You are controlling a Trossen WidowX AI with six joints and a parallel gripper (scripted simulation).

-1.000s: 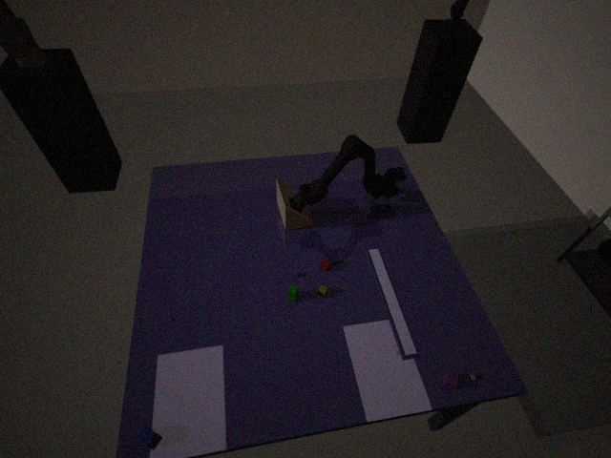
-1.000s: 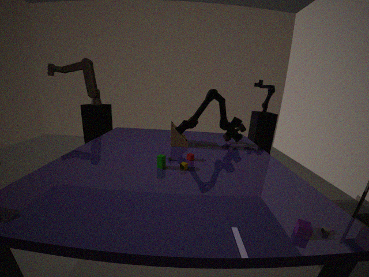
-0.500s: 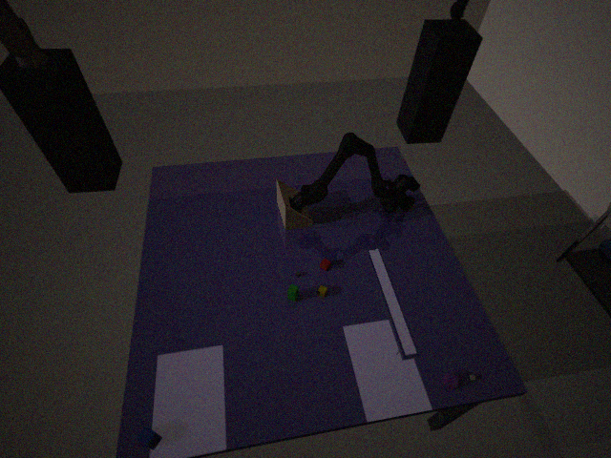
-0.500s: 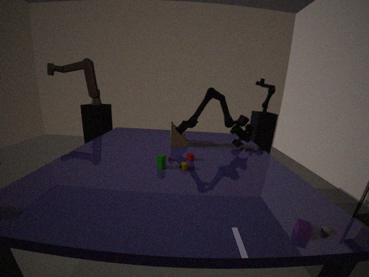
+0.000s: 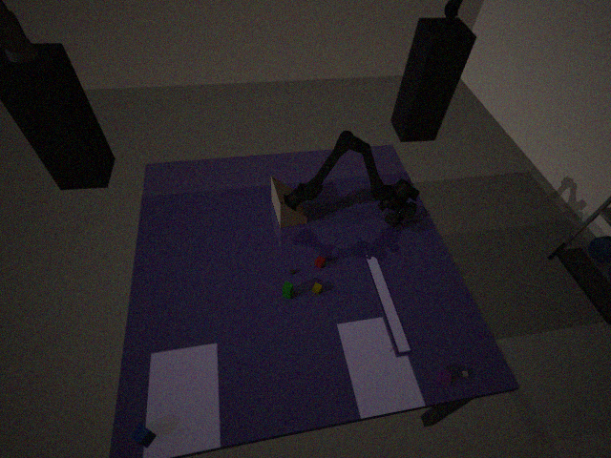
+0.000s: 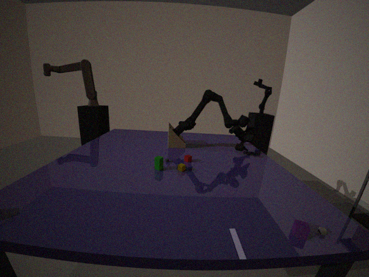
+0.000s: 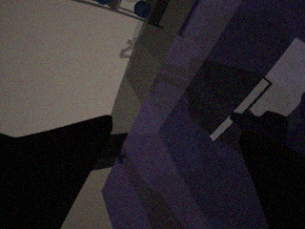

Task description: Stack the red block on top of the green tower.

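The red block is 210 mm ahead of my gripper tip, 440 mm to the right of it and 40 mm below it. From my gripper tip the other things lie so: magenta block (710 mm ahead, 110 mm to the right, 40 mm below); then yellow block (330 mm ahead, 480 mm to the right, 40 mm below).
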